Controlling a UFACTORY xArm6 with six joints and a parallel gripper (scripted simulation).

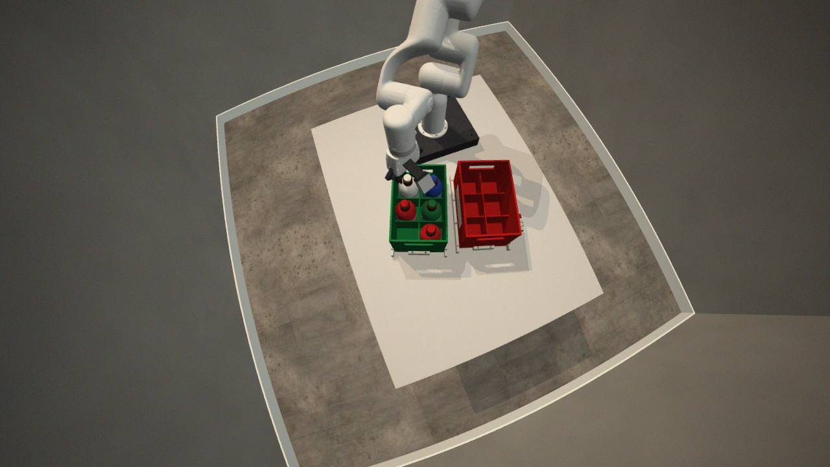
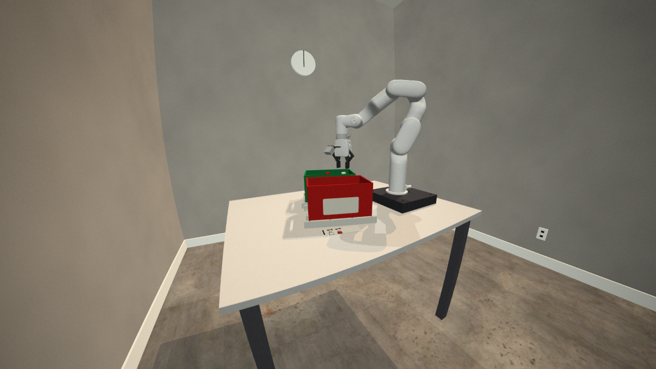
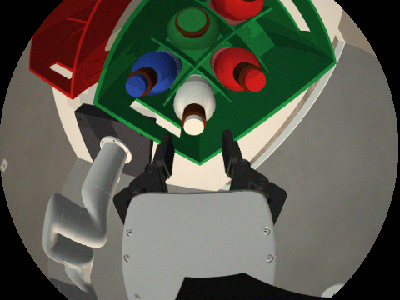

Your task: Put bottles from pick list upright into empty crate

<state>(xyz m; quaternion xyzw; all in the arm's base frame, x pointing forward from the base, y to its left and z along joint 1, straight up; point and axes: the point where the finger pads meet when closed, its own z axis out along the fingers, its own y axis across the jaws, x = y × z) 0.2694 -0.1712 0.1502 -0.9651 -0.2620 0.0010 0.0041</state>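
My gripper is now 120 mm above the white bottle. From my hand the other things lie so: green bottle 120 mm below, 110 mm ahead, 60 mm to the left; then blue bottle 120 mm below, 90 mm to the left, 20 mm ahead; then green crate 120 mm below, 100 mm ahead, 20 mm to the left.
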